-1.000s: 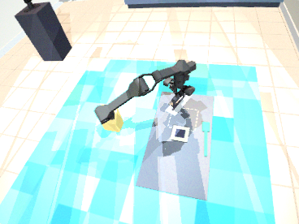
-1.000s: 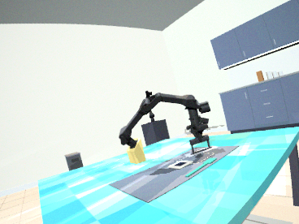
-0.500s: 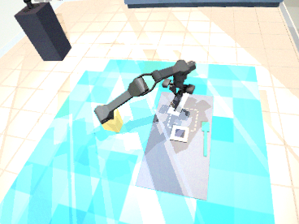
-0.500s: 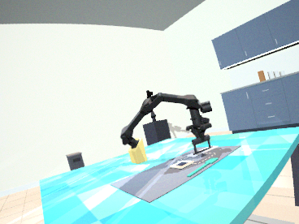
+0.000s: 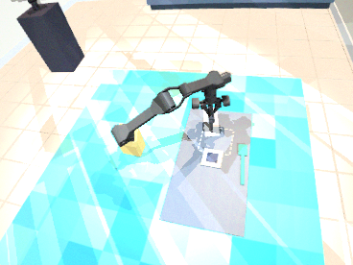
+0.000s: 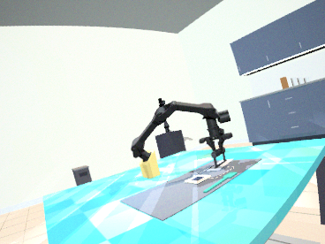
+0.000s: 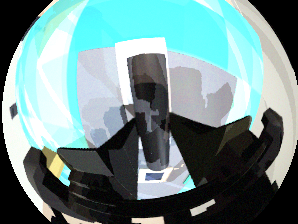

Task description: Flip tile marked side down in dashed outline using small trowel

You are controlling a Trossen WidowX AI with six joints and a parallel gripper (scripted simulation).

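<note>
Right now my gripper tip is 20 mm short of the white tile, 230 mm to the left of it and 60 mm above it. The rest, counted from my gripper tip: grey mat 20 mm ahead, 240 mm to the right, 80 mm below; then teal tool 160 mm ahead, 230 mm to the right, 60 mm below.
</note>
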